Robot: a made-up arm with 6 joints.
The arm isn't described. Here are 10 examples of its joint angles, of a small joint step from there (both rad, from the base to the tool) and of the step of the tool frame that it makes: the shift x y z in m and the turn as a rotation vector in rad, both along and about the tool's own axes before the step.
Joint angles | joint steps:
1: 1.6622 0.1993 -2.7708 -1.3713 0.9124 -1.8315 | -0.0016 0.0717 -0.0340 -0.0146 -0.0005 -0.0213
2: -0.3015 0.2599 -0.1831 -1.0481 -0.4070 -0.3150 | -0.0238 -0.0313 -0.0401 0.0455 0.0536 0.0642
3: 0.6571 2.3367 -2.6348 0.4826 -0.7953 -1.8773 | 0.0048 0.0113 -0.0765 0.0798 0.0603 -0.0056
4: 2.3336 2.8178 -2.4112 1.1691 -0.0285 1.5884 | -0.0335 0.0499 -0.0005 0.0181 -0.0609 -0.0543
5: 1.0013 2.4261 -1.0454 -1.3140 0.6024 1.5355 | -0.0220 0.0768 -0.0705 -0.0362 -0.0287 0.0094
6: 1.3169 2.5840 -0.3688 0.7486 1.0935 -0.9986 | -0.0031 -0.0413 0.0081 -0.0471 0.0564 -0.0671
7: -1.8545 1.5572 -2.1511 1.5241 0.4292 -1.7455 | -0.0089 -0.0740 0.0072 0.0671 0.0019 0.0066
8: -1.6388 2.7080 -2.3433 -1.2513 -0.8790 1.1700 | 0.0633 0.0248 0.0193 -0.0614 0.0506 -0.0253
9: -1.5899 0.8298 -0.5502 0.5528 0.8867 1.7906 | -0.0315 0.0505 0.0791 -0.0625 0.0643 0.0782
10: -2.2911 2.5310 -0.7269 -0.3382 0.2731 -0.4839 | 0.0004 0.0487 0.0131 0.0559 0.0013 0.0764
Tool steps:
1: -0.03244 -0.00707 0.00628 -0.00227 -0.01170 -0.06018
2: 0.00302 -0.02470 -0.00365 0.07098 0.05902 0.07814
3: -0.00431 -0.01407 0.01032 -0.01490 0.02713 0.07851
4: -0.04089 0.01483 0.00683 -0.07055 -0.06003 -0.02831
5: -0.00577 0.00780 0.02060 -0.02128 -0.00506 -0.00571
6: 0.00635 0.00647 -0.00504 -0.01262 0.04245 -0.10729
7: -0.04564 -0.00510 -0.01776 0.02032 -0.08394 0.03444
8: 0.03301 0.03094 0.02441 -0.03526 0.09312 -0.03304
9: -0.03855 -0.01741 0.02615 0.13089 -0.13663 0.11734
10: 0.01000 0.01465 0.01509 -0.05584 0.04005 0.12471
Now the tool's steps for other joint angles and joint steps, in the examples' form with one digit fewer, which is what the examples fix.
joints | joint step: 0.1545 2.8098 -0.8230 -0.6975 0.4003 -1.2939 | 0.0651 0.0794 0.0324 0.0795 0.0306 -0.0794
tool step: -0.0248 0.0286 0.0241 -0.1426 -0.0196 -0.0816
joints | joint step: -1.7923 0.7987 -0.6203 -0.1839 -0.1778 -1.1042 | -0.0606 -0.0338 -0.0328 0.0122 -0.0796 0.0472
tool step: 0.0057 -0.0362 -0.0083 0.1530 0.0012 0.0470
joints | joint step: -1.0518 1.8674 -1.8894 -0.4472 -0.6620 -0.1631 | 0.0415 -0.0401 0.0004 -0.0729 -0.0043 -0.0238
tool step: -0.0347 0.0086 0.0064 -0.0447 -0.0674 -0.0659
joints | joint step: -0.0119 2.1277 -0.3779 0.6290 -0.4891 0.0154 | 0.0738 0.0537 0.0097 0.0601 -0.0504 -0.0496
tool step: 0.0179 -0.0005 0.0012 0.0336 -0.0056 -0.0837
